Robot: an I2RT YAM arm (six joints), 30 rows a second.
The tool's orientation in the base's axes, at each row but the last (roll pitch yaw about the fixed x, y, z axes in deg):
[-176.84, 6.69, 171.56]
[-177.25, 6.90, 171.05]
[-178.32, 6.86, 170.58]
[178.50, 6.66, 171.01]
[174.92, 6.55, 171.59]
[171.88, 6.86, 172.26]
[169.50, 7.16, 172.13]
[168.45, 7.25, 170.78]
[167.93, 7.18, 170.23]
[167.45, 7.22, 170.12]
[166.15, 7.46, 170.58]
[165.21, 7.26, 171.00]
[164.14, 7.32, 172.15]
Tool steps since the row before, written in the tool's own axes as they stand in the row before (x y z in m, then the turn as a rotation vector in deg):
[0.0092, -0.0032, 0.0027, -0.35, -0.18, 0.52]
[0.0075, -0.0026, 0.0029, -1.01, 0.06, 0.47]
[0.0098, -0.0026, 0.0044, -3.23, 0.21, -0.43]
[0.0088, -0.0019, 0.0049, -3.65, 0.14, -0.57]
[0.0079, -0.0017, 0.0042, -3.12, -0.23, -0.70]
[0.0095, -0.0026, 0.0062, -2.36, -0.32, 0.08]
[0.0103, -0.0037, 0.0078, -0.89, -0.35, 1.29]
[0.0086, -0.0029, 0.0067, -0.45, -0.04, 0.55]
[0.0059, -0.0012, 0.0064, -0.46, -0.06, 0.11]
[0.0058, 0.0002, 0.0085, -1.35, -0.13, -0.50]
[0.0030, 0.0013, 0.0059, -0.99, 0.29, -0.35]
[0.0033, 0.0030, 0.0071, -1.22, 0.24, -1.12]
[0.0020, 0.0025, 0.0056, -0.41, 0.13, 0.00]
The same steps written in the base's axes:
[-0.0092, -0.0020, -0.0036, 0.37, -0.27, -0.47]
[-0.0075, -0.0016, -0.0037, 1.05, -0.13, -0.35]
[-0.0095, -0.0012, -0.0055, 3.15, -0.30, 0.81]
[-0.0083, -0.0005, -0.0059, 3.53, -0.43, 0.99]
[-0.0075, -0.0002, -0.0052, 2.95, -0.73, 1.03]
[-0.0088, -0.0005, -0.0076, 2.30, -0.62, 0.16]
[-0.0094, -0.0009, -0.0096, 1.02, -0.25, -1.21]
[-0.0078, -0.0003, -0.0082, 0.52, -0.01, -0.49]
[-0.0049, 0.0010, -0.0072, 0.46, -0.12, -0.06]
[-0.0043, 0.0028, -0.0089, 1.22, -0.45, 0.63]
[-0.0018, 0.0030, -0.0058, 0.95, 0.04, 0.53]
[-0.0017, 0.0050, -0.0065, 1.04, -0.22, 1.29]
[-0.0008, 0.0041, -0.0049, 0.42, 0.07, 0.09]

